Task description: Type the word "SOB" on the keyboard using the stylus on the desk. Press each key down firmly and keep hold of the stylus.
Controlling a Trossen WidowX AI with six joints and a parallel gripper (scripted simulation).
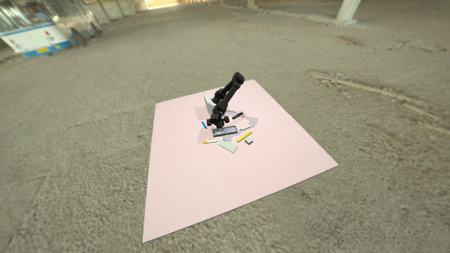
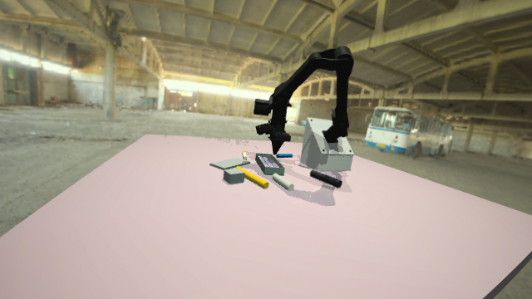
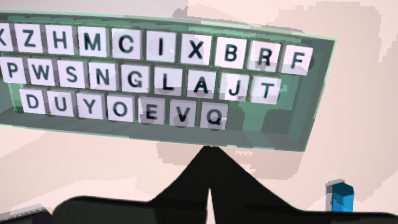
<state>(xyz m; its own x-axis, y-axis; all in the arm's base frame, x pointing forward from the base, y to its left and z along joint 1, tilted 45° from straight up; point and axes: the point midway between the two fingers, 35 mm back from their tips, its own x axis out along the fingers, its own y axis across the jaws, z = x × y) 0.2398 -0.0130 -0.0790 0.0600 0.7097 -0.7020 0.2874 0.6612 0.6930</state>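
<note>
The blue stylus is 16 cm behind my gripper tip, 11 cm to the right of it and 3 cm below it. Round my gripper tip: yellow rod 17 cm ahead, 16 cm to the left, 3 cm below; then white-and-yellow pen 8 cm ahead, 13 cm to the right, 3 cm below; then flat pale green slab 18 cm ahead, 4 cm below.
</note>
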